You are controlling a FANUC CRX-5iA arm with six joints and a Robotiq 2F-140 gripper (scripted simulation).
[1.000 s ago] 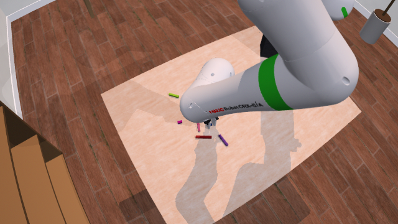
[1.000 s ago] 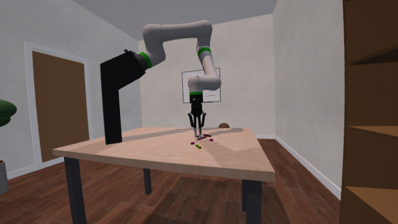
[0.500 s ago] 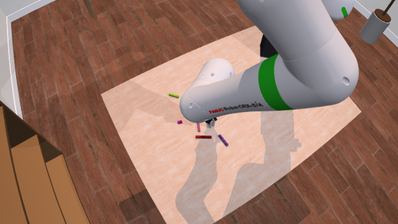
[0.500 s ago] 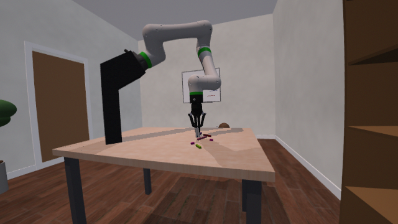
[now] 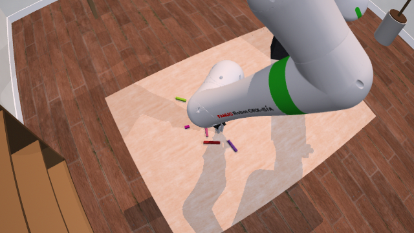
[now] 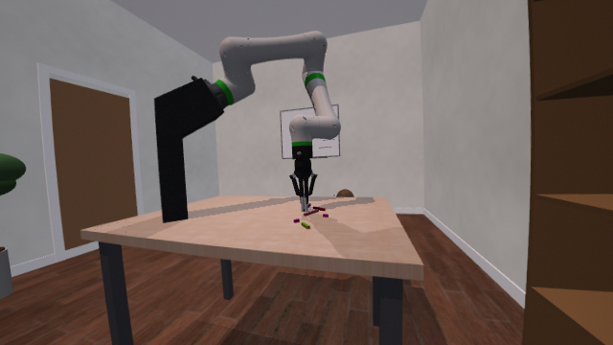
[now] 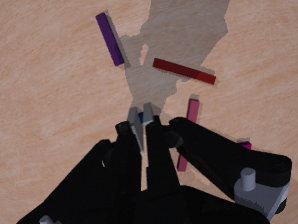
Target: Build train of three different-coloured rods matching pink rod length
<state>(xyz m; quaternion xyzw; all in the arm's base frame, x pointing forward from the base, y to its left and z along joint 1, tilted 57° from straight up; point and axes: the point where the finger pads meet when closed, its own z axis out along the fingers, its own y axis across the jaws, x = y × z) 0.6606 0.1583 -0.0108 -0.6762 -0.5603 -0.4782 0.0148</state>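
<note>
Right now my hand is 3 cm above the blue rod. The rest, counted from my hand: red rod (5 cm ahead, 4 cm to the left, 3 cm below); then purple rod (2 cm behind, 9 cm to the left, 3 cm below); then pink rod (5 cm ahead, 3 cm to the right, 3 cm below).
</note>
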